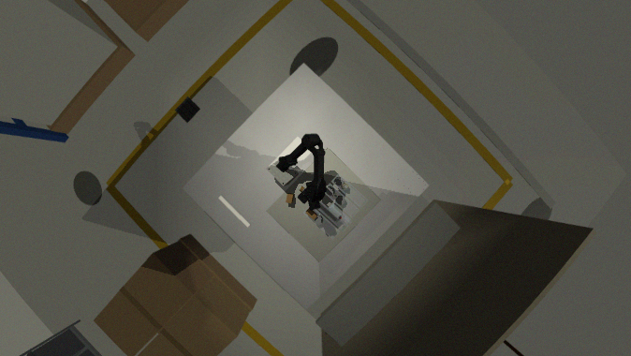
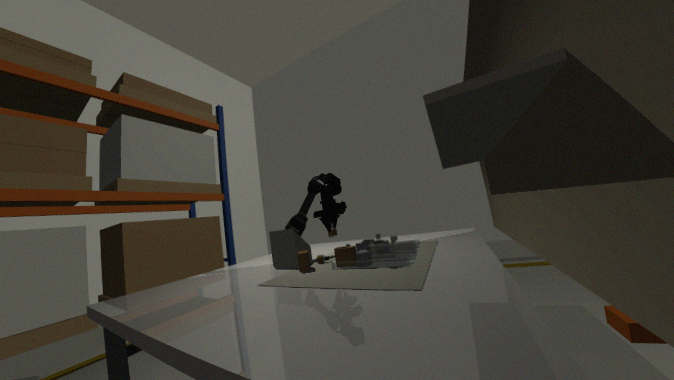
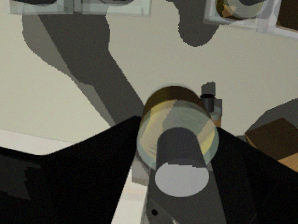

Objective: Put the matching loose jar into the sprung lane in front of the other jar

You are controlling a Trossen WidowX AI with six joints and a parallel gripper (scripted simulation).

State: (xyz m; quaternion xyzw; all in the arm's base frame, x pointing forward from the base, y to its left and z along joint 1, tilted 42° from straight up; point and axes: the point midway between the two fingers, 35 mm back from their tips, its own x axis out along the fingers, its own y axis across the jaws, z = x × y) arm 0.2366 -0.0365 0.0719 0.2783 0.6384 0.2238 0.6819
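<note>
The amber bottle is 11 cm below my gripper tip, 5 cm to the right of it and 3 cm behind it. From my gripper tip the other things lie so: brown box 16 cm to the right, 9 cm below, 7 cm behind.
</note>
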